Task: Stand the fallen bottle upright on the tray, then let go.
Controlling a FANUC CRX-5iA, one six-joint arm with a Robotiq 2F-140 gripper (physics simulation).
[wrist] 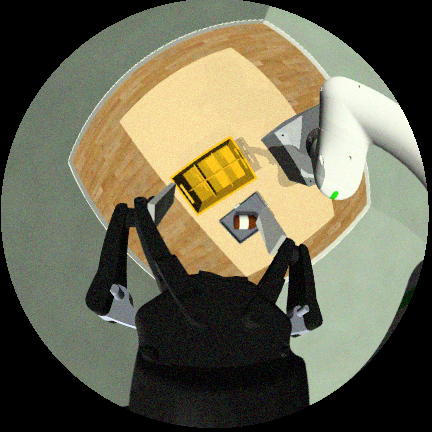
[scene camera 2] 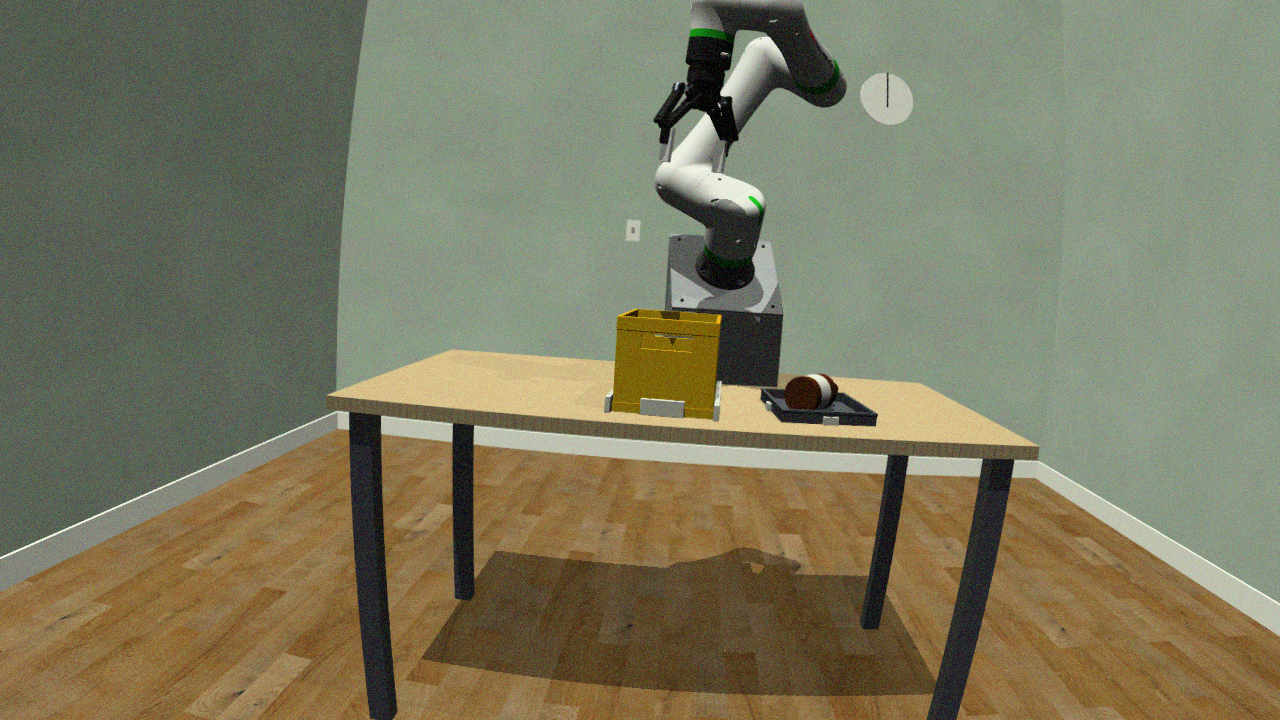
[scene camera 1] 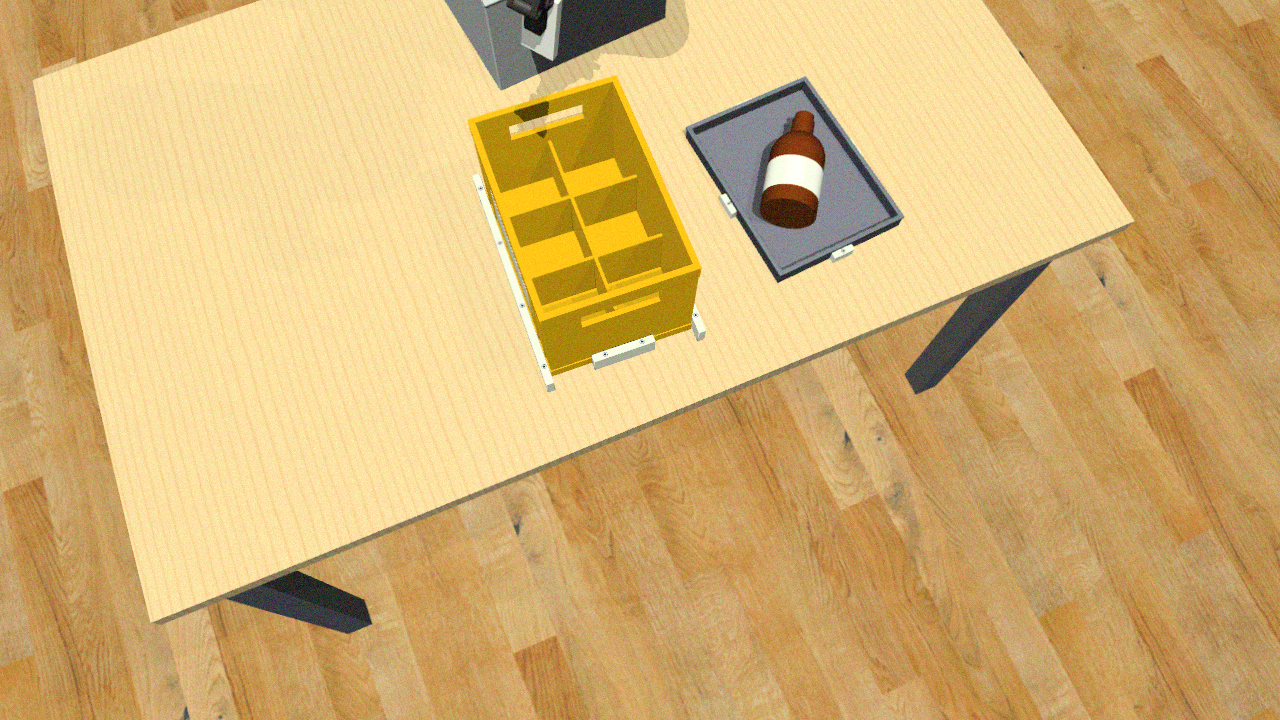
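Note:
A brown bottle with a white label lies on its side on the grey tray. In scene camera 1 its neck points to the back of the table and its base to the front. My gripper is open and empty, high above the table in scene camera 2. In the wrist view the right finger pad covers the neck end of the bottle and part of the tray. In scene camera 1 part of one finger shows at the top edge.
A yellow crate with compartments stands beside the tray, held by white strips on the table. The grey robot pedestal stands behind the crate.

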